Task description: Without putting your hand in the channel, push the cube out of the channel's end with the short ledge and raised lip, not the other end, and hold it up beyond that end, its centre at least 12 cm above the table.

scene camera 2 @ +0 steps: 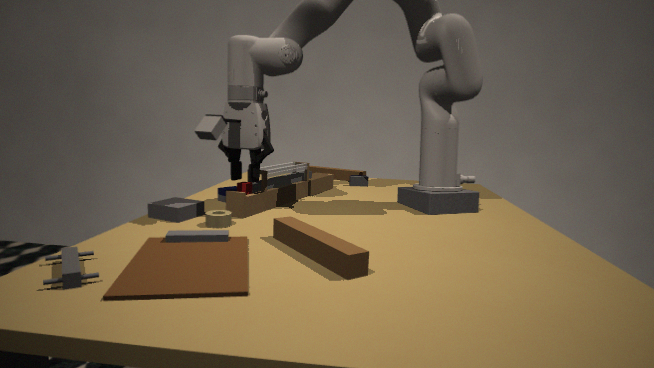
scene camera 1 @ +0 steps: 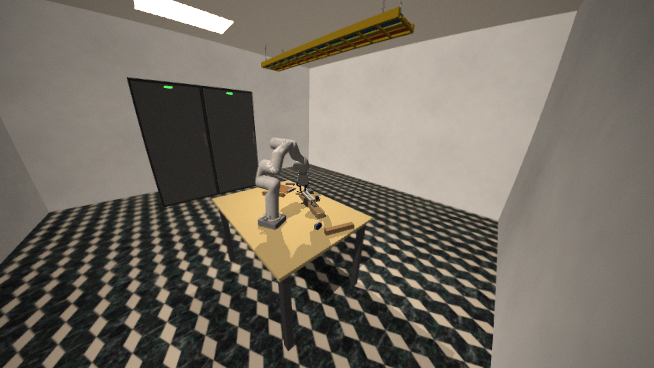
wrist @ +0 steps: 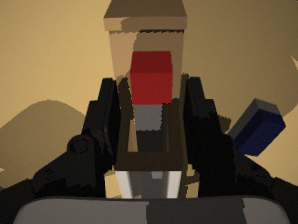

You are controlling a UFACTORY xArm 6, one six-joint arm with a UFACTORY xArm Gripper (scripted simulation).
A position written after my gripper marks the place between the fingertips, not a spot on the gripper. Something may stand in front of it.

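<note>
There's a long brown block (scene camera 2: 347, 260), and in the wrist view the long brown block is out of frame. A flat brown board (scene camera 2: 185, 263) is there too, and in the wrist view the flat brown board is out of frame as well. You'd also find a red cube (wrist: 151, 75) and a pinned grey block (scene camera 2: 71, 273). As for my gripper (scene camera 2: 245, 180), the wrist view has my gripper (wrist: 151, 96) too.
</note>
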